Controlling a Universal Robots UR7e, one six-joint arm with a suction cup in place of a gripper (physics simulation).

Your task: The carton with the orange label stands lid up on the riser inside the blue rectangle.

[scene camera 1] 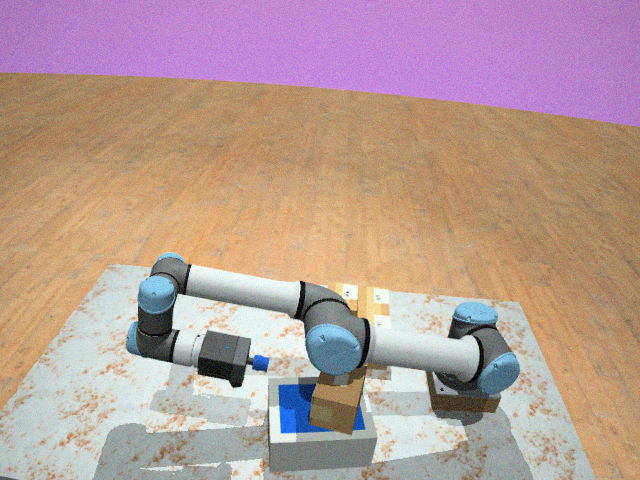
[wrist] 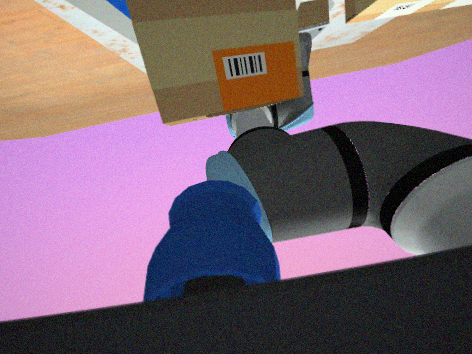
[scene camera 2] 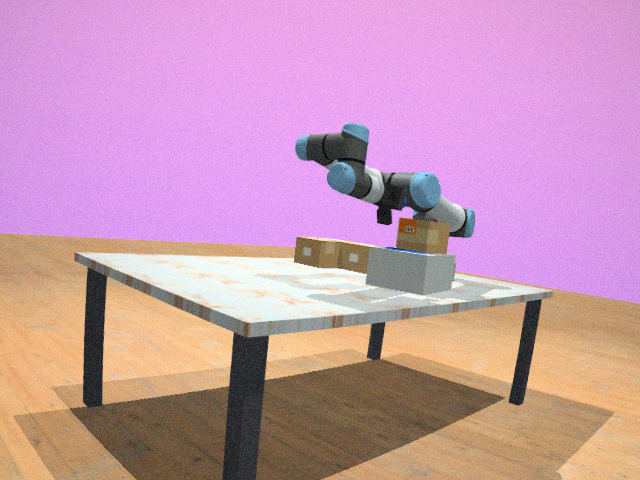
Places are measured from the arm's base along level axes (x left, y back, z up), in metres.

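Pixels of known places: hand, tool point: (scene camera 1: 267, 364) (wrist: 216, 222).
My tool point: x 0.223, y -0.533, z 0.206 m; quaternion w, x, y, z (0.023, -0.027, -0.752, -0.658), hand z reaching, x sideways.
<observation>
Ahead of a thing's pixels: the offset from my tool point to its top centre. "spot": to the spot under its first point. Level surfaces: height alone.
The brown carton @(dy +0.170, dx -0.017, dz -0.045 m) (scene camera 1: 336, 405) (scene camera 2: 431, 236) (wrist: 185, 60) rests on the grey riser @(dy +0.128, dx -0.015, dz -0.148 m) (scene camera 1: 320, 454) (scene camera 2: 393, 271), over the right part of the blue rectangle @(dy +0.128, dx -0.015, dz -0.148 m) (scene camera 1: 293, 408) (scene camera 2: 408, 251). Its taped face, with the orange label @(spot: dy +0.124, dx -0.052, dz -0.075 m) (scene camera 2: 407, 227) (wrist: 287, 75) and barcode, faces sideways towards my suction cup rather than up, so it appears to lie on its side. The arm hides part of its top in scene camera 1. My blue suction cup (scene camera 1: 261, 363) (wrist: 215, 230) points sideways, left of the carton and apart from it, holding nothing. It is mostly hidden in scene camera 2.
Two other cartons @(dy +0.183, dx -0.500, dz -0.165 m) (scene camera 2: 315, 253) @(dy +0.281, dx -0.347, dz -0.165 m) (scene camera 2: 356, 256) stand on the table @(dz -0.268 m) (scene camera 1: 67, 387) (scene camera 2: 180, 279) behind the riser. In scene camera 1 the arm partly covers them. The forearm and elbow (scene camera 1: 333, 348) hang close over the carton. The arm's base stands on a brown block (scene camera 1: 462, 401) at the right.
</observation>
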